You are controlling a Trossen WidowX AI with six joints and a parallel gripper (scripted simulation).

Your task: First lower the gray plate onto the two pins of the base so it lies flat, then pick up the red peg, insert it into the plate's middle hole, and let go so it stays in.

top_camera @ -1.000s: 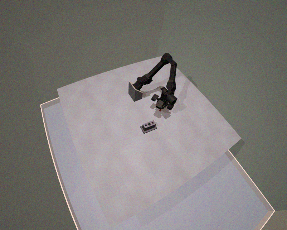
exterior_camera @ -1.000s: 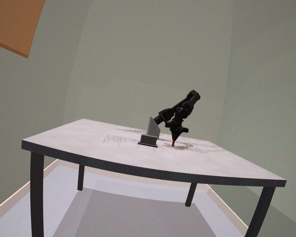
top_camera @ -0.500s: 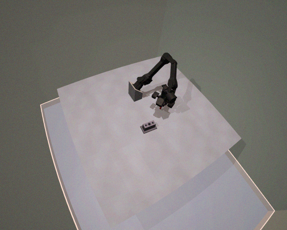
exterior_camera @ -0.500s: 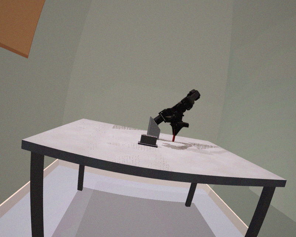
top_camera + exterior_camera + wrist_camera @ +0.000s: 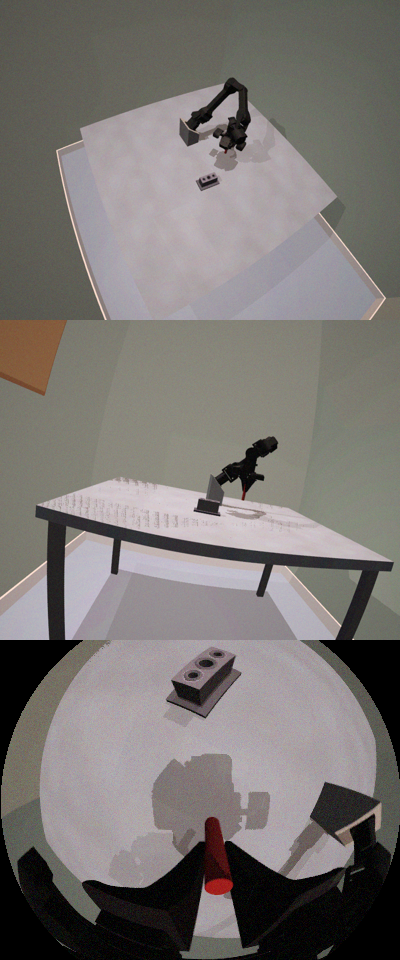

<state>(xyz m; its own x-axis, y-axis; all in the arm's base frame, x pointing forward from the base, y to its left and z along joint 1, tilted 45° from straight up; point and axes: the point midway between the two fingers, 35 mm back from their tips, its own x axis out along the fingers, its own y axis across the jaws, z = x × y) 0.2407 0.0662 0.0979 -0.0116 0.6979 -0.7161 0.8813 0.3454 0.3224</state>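
The gray plate is 17 cm to the right of my gripper tip, 10 cm ahead of it and 7 cm below it. The rest, counted from my gripper tip: red peg (right at my gripper tip); then dark base (17 cm to the right, 11 cm below, 10 cm ahead).
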